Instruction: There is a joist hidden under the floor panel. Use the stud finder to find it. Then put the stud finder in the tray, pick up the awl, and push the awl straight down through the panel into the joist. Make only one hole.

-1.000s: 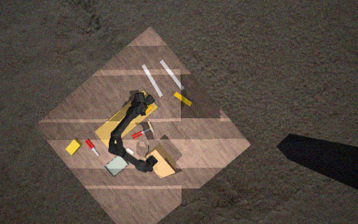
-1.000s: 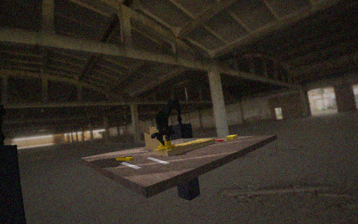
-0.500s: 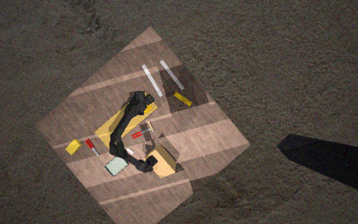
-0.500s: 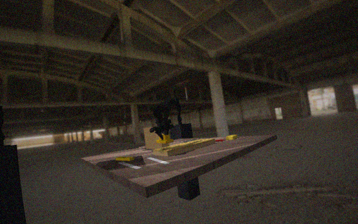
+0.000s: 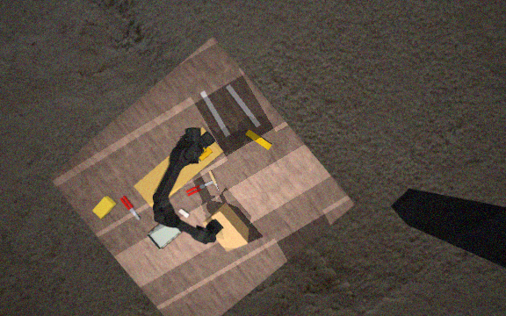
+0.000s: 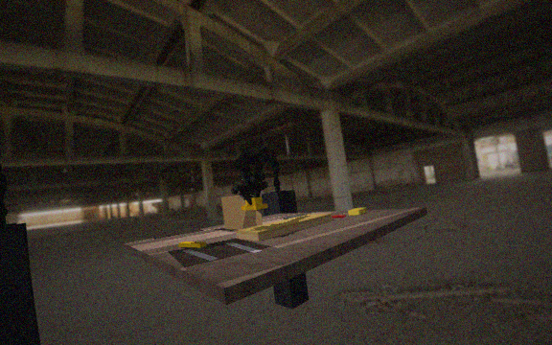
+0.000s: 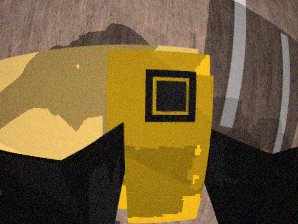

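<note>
The square indicator lies 20 mm ahead of my gripper tip and 30 mm above it. Also, from my gripper tip: yellow bar: 180 mm behind, 260 mm to the right, 150 mm below; stud finder: 10 mm ahead, 20 mm above; small white piece: 200 mm behind, 350 mm to the left, 150 mm below.
</note>
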